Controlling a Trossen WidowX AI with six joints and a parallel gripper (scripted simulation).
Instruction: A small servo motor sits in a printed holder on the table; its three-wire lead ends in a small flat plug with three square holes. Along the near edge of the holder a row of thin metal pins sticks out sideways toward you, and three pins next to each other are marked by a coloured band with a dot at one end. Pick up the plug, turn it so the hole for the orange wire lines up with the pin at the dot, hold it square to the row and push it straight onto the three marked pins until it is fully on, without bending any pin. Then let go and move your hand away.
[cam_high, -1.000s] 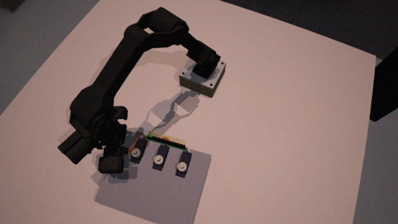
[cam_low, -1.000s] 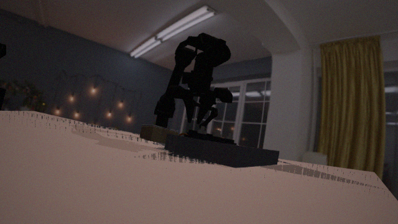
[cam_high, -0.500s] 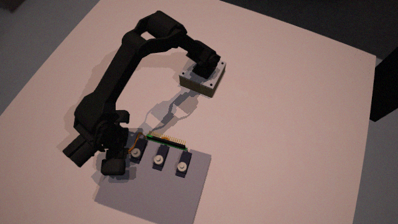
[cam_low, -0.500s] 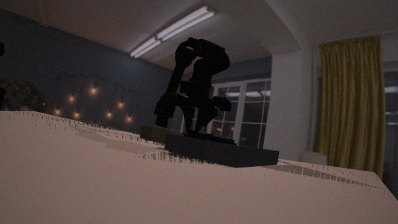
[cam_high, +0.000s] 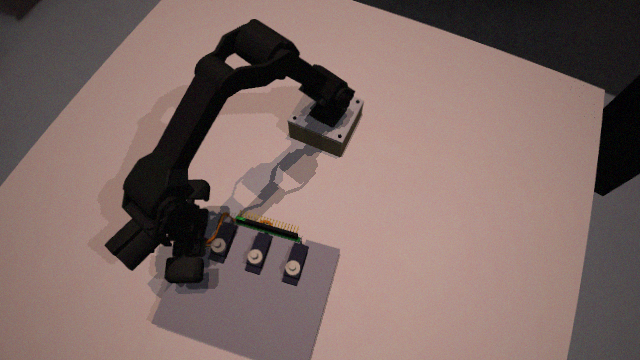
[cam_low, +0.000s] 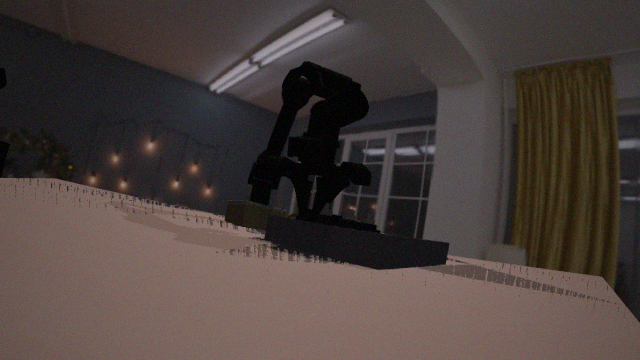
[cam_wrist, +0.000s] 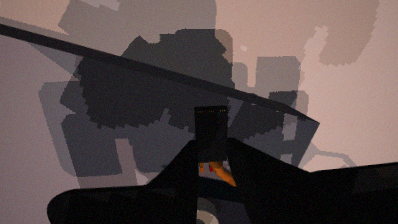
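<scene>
Now: the bright green band 8 cm behind my gripper tip, 4 cm to the left of it and 2 cm above it. Also, from my gripper tip: grey holder plate 14 cm to the left, 6 cm ahead, 3 cm below; dot 8 cm behind, 5 cm to the left, 2 cm above.
</scene>
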